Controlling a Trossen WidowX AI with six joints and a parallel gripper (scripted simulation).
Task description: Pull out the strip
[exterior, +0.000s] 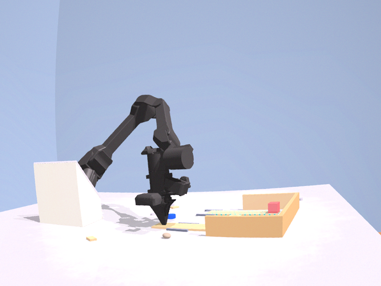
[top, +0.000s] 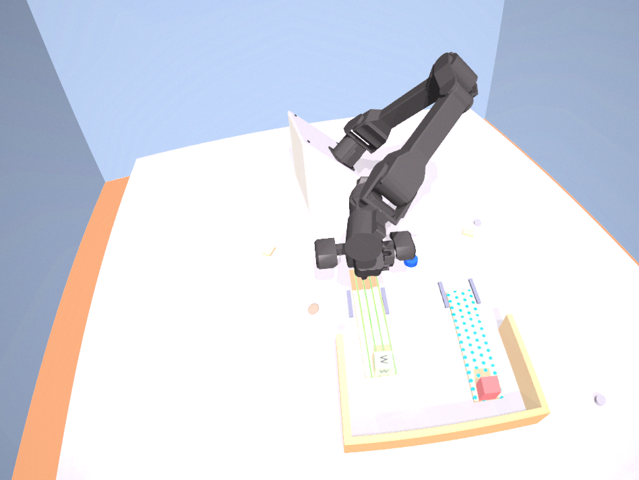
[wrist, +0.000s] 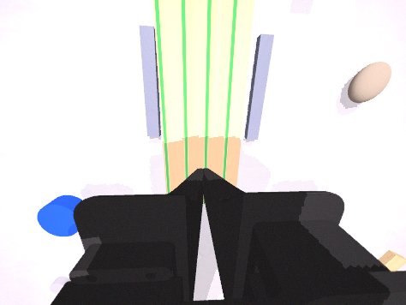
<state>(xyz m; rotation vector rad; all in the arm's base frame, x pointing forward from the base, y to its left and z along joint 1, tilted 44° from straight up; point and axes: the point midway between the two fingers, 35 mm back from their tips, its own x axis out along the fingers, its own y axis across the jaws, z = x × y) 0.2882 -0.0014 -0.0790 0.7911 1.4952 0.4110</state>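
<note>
Now: the strip 90 mm ahead of my gripper tip and 20 mm to the right of it. The rest, counted from my gripper tip: blue disc (110 mm to the left, 10 mm behind); then brown pebble (120 mm to the right, 40 mm ahead).
</note>
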